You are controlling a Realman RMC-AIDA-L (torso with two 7-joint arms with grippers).
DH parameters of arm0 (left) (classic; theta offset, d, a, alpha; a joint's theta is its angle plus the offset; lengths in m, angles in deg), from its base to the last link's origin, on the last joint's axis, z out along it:
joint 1: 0 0.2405 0 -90
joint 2: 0 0 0 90
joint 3: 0 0.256 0 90
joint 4: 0 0 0 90
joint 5: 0 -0.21 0 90
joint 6: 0 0 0 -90
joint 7: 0 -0.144 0 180
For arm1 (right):
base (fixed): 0 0 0 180
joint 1: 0 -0.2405 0 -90
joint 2: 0 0 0 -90
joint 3: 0 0.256 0 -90
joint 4: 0 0 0 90
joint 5: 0 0.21 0 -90
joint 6: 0 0 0 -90
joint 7: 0 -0.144 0 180
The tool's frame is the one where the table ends.
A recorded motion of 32 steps. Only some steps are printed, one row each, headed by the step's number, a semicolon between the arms.
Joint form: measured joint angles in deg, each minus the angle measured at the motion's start. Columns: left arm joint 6, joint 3, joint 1, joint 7, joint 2, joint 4, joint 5; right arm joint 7, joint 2, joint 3, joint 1, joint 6, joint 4, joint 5.
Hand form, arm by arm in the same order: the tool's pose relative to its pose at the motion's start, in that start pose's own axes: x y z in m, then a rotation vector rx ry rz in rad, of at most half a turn. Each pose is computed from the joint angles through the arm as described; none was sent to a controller.
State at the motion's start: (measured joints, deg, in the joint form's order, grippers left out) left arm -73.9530 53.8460 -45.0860 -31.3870 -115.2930 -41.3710 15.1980; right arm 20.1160 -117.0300 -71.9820 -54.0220 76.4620 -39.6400 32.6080
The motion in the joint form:
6: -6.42 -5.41 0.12 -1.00 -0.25 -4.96 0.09; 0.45 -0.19 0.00 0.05 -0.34 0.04 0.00
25: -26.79 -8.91 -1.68 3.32 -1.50 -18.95 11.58; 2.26 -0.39 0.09 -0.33 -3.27 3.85 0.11
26: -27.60 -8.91 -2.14 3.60 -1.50 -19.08 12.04; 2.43 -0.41 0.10 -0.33 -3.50 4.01 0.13
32: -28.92 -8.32 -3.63 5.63 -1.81 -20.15 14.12; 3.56 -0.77 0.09 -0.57 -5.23 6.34 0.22
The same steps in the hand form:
6: 0.0013 -0.0008 -0.0190 -0.0601 0.0190 -0.0380; -0.0001 0.0008 0.0012 -0.0011 -0.0034 -0.0077
25: 0.0184 0.0480 -0.0782 -0.3369 0.0543 -0.0346; 0.0044 -0.0029 0.0125 0.0013 0.0015 -0.0100
26: 0.0201 0.0516 -0.0807 -0.3494 0.0506 -0.0282; 0.0045 -0.0031 0.0131 0.0016 0.0001 -0.0114
32: 0.0294 0.0655 -0.0892 -0.3831 0.0603 -0.0154; 0.0082 -0.0034 0.0211 0.0000 0.0065 -0.0155

